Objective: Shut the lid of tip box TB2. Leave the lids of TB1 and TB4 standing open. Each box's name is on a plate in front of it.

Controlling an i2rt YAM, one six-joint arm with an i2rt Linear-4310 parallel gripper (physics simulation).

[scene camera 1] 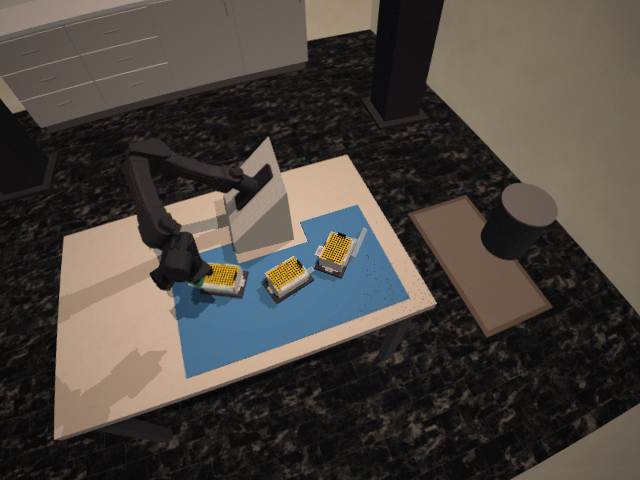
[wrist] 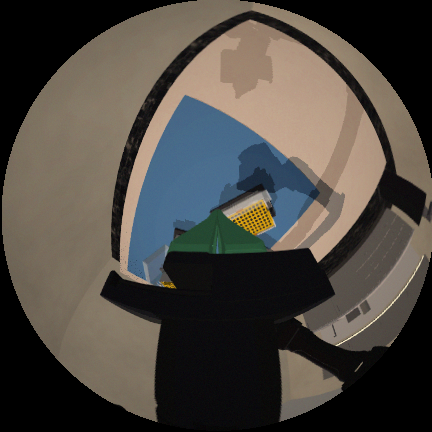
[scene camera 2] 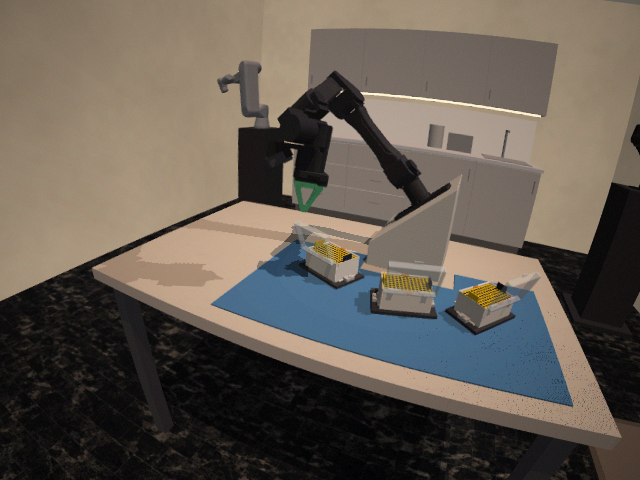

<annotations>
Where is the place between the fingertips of my gripper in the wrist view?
216,214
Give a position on a tip box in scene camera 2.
338,275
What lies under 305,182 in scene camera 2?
My gripper.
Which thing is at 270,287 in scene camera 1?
A tip box.
</annotations>
